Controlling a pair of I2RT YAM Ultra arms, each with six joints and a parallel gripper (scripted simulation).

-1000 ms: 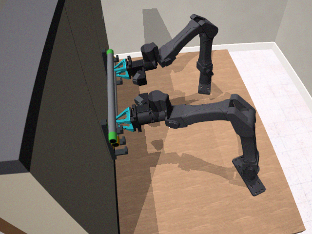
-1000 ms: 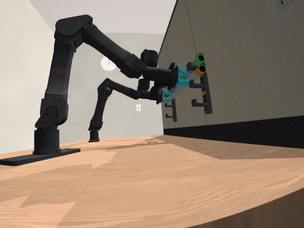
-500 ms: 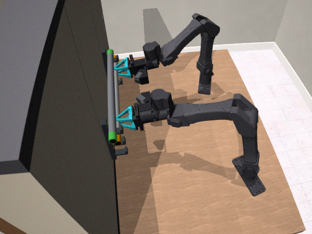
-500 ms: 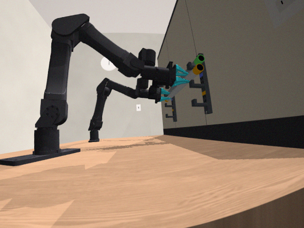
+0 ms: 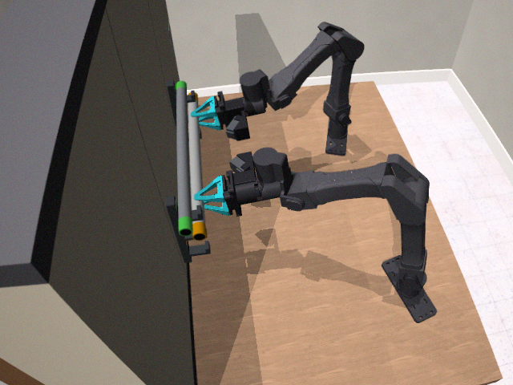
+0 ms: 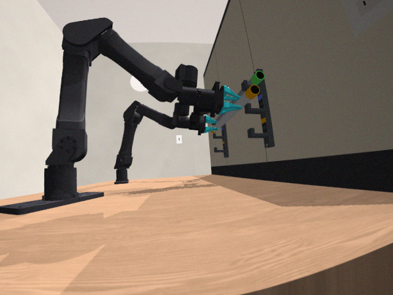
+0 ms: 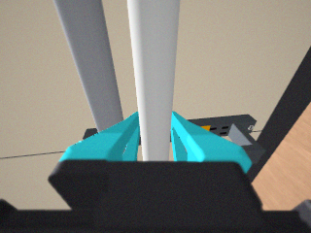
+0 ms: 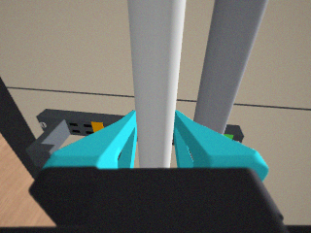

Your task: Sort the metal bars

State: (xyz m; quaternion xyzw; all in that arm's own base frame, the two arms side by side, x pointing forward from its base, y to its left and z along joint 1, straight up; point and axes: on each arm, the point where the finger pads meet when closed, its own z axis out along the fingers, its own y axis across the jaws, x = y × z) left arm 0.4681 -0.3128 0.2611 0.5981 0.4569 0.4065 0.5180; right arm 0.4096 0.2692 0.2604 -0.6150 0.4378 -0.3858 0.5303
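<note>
Now: the orange-ended bar 15 cm to the right of my left hand and 1 cm behind it. The rest, counted from my left hand: black baseboard: 23 cm below, 11 cm to the right, 5 cm ahead; then dark wall panel: 16 cm above, 12 cm to the right, 12 cm ahead; then green-ended bar: 14 cm to the right, 5 cm above, 2 cm ahead.
Right now my right hand is 150 mm to the right of the orange-ended bar and 20 mm short of it. The rest, counted from my right hand: black baseboard: 230 mm below, 180 mm to the left, 80 mm ahead; dark wall panel: 170 mm to the left, 160 mm above, 140 mm ahead; green-ended bar: 150 mm to the left, 50 mm above, 40 mm ahead.
</note>
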